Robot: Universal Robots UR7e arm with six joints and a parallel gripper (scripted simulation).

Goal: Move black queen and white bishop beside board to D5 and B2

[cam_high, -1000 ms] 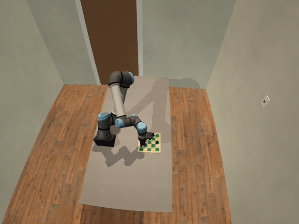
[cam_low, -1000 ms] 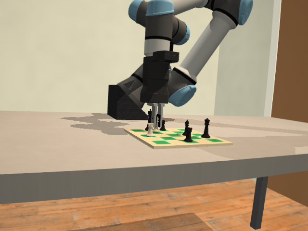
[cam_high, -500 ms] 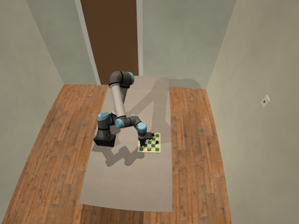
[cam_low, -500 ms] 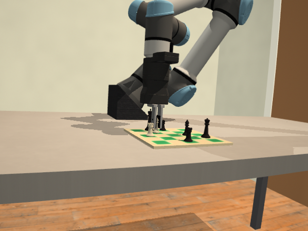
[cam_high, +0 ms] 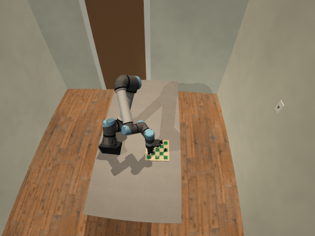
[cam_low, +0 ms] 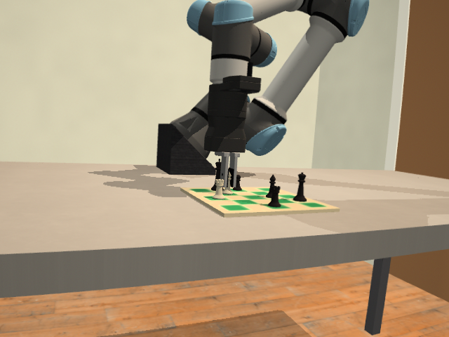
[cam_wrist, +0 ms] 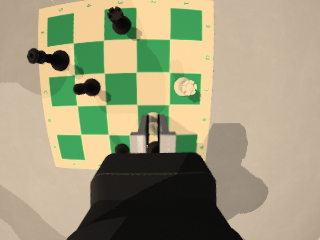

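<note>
Now: hand 4 cm past the black king. Round my hand: chessboard 4 cm ahead, 4 cm to the left, 3 cm below; black queen 8 cm ahead, 11 cm to the left, 1 cm below; black pawn 4 cm behind, 4 cm to the left, 2 cm below.
</note>
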